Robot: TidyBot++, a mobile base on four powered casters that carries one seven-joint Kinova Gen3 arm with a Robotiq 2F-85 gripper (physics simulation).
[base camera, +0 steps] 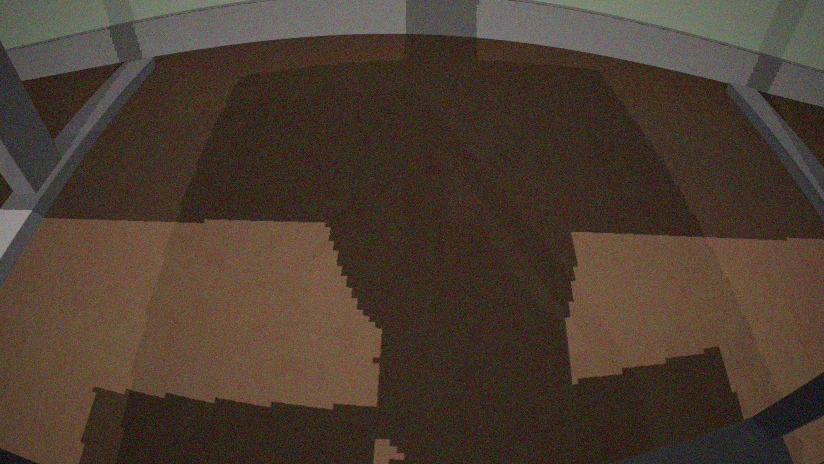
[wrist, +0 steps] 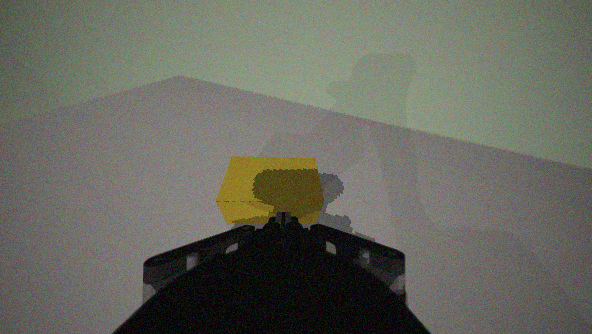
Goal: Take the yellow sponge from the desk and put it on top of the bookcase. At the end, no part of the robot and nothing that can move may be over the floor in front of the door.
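Frame: origin at the arm's base, x left, y back, z up, level; millimetres.
Where they show: gripper, between the fingertips: (wrist: 283, 221).
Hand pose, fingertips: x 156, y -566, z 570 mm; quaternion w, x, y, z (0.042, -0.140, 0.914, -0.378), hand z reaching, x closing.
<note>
After its pixels a point has its place.
The yellow sponge (wrist: 240, 180) @[x 208, y -582, z 598 mm] lies on a grey surface (wrist: 125, 165) @[x 395, y -590, z 553 mm] in the wrist view, a little left of the middle. My gripper (wrist: 283, 221) @[x 156, y -566, z 570 mm] is shut with nothing between its fingers. Its fingertips show at the near edge of the sponge and hide a small part of it; whether they touch it I cannot tell. The gripper's shadow falls across the right part of the sponge. The bookcase and the door cannot be made out in these views.
A pale green wall (wrist: 250, 45) @[x 371, y -956, z 654 mm] rises behind the surface, whose corner shows at the upper left. In the base camera view, grey legs and bars (base camera: 95, 123) (base camera: 775, 144) @[x -693, y -576, z -383 mm] stand at the left and right of the brown floor (base camera: 247, 311) @[x 127, y -339, z -397 mm], with a grey skirting (base camera: 288, 28) @[x 161, y -918, z -375 mm] behind.
</note>
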